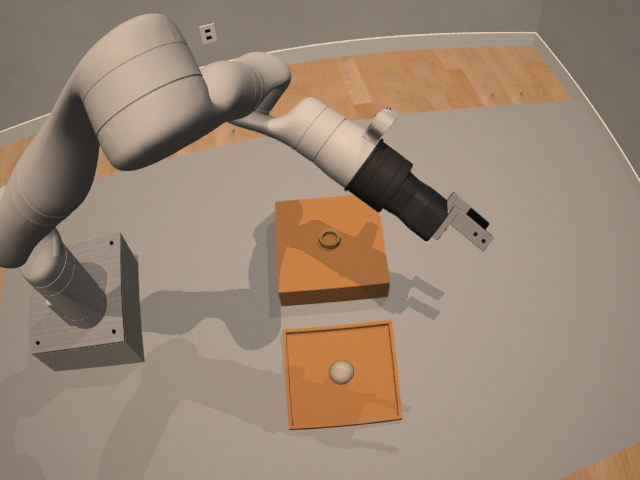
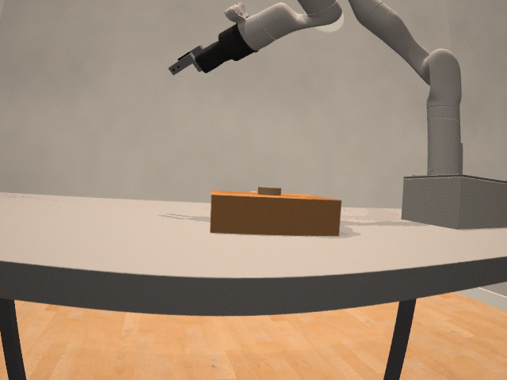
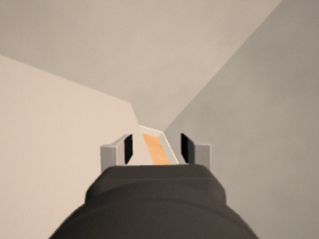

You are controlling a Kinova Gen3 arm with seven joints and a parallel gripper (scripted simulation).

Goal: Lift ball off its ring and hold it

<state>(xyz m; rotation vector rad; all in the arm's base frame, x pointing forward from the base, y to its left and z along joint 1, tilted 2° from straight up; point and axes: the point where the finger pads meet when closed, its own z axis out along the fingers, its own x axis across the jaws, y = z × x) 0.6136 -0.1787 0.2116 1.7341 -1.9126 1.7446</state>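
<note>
Now: hand 30 cm above the cream ball, 19 cm past it and 2 cm to the left of it. From my hand the other things lie so: shallow orange tray: 32 cm below, 19 cm behind, 2 cm to the right; then stand: 29 cm below, 21 cm to the left, 14 cm behind.
</note>
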